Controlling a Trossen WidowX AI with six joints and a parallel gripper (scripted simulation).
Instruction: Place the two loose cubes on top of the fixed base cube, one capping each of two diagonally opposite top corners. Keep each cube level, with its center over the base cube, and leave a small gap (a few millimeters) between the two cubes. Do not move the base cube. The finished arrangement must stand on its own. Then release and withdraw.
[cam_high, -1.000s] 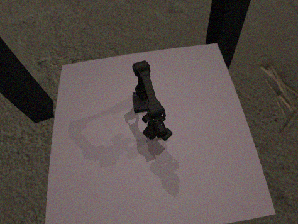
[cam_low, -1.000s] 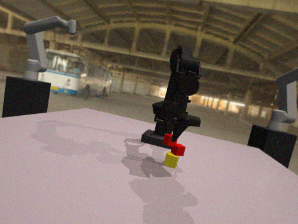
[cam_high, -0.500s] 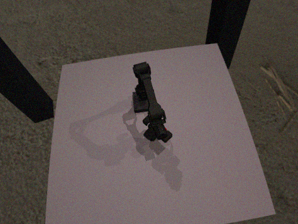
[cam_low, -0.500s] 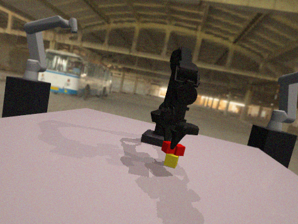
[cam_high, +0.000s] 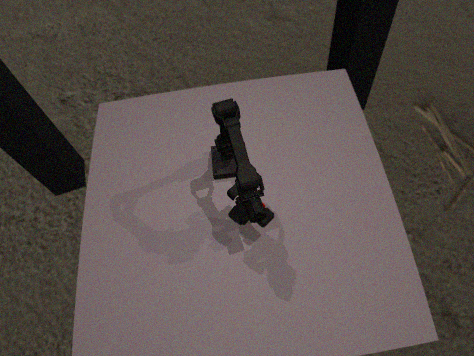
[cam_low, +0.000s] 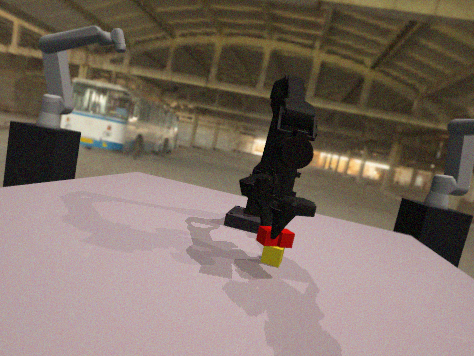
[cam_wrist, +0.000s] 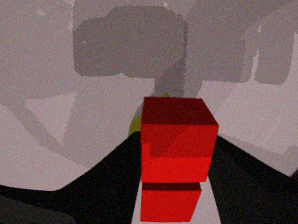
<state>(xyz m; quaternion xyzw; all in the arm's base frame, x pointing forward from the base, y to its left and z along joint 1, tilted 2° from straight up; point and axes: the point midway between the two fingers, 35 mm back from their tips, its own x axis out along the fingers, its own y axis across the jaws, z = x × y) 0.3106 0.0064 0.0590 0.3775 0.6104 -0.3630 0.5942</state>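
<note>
Now: the red cube right at my gripper tip. The rest, counted from my gripper tip: yellow base cube 40 mm below, 20 mm to the left, 10 mm behind.
</note>
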